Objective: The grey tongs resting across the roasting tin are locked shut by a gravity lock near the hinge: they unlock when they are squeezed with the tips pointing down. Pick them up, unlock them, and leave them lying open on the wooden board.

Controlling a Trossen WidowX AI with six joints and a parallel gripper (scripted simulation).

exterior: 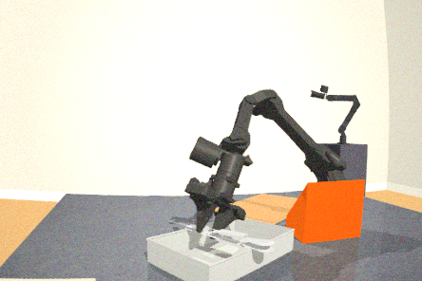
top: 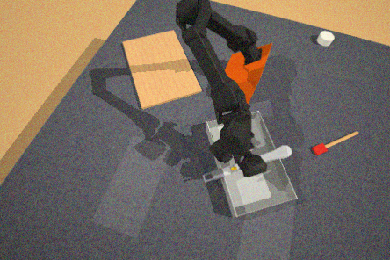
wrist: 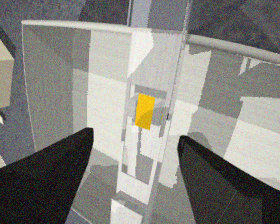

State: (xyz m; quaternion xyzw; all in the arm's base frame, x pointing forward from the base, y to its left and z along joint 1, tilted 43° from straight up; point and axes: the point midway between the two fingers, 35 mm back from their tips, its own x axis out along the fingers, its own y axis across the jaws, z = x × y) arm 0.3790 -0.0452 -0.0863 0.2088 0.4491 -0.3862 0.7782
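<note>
The yellow lock piece lies 2 cm to the right of my gripper tip, 1 cm ahead of it and 1 cm above it. Also, from my gripper tip: roasting tin 4 cm behind, 3 cm below, 2 cm to the left; then wooden board 40 cm to the right, 36 cm behind, 5 cm below.
</note>
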